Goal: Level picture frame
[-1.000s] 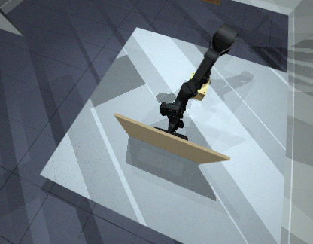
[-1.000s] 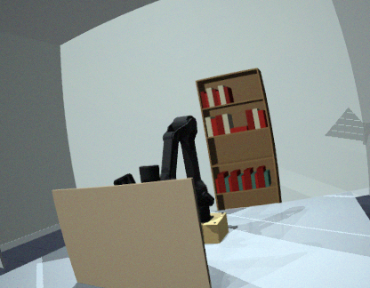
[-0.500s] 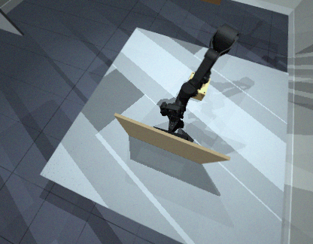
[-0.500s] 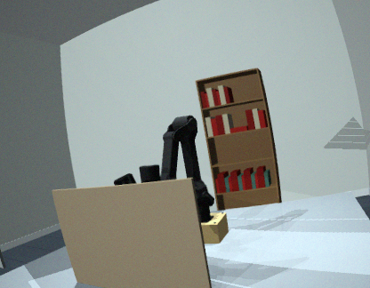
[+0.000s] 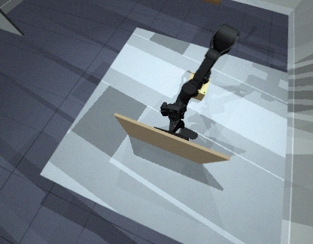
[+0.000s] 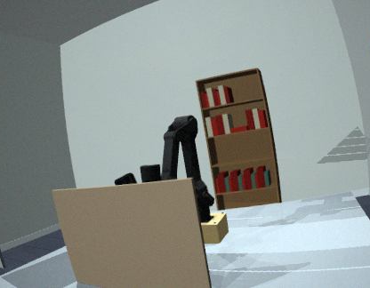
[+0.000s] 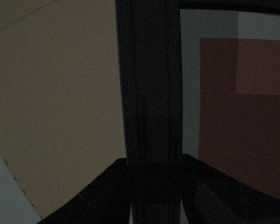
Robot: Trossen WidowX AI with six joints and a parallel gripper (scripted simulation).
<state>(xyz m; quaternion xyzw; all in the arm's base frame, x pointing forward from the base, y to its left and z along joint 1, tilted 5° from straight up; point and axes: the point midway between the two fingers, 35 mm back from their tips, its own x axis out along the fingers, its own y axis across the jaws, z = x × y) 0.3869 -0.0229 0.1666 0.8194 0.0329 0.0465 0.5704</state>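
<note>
My gripper tip is 1 cm short of the picture frame, 1 cm to the right of it and 5 cm above it. The rest, counted from my gripper tip: tan wall panel: 2 cm ahead, 8 cm below.
</note>
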